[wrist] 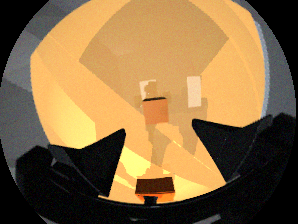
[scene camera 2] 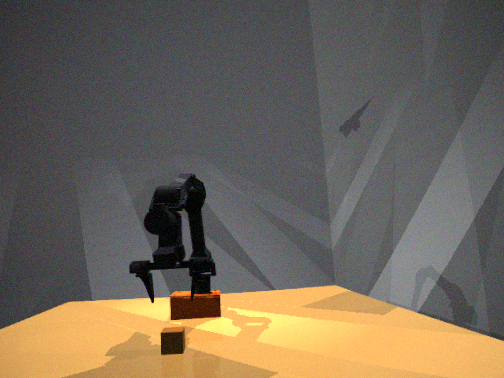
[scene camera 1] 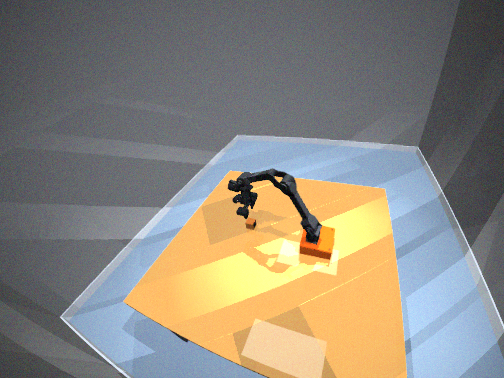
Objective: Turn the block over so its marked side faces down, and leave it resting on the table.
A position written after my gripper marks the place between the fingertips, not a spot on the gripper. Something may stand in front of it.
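In scene camera 2 there is my gripper (scene camera 2: pixel 172 301), open and holding nothing. The wrist view shows my gripper (wrist: pixel 158 127) too.
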